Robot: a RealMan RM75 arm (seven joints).
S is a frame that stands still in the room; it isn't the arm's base.
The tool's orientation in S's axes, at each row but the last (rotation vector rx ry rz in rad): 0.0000, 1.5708, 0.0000; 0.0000, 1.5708, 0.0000; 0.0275, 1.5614, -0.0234; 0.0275, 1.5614, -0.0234; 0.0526, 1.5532, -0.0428
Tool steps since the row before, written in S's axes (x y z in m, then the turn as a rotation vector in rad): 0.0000, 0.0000, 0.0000, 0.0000, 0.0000, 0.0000; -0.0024, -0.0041, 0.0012, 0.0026, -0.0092, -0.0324; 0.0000, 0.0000, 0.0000, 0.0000, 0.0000, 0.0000; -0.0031, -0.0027, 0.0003, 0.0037, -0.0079, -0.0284; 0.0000, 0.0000, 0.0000, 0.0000, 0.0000, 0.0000
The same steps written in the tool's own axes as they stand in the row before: 0.0000, 0.0000, 0.0000, 0.0000, 0.0000, 0.0000; -0.0012, -0.0041, -0.0024, 0.0324, -0.0092, 0.0026; 0.0000, 0.0000, 0.0000, 0.0000, 0.0000, 0.0000; -0.0003, -0.0028, -0.0030, 0.0284, -0.0079, 0.0037; 0.0000, 0.0000, 0.0000, 0.0000, 0.0000, 0.0000
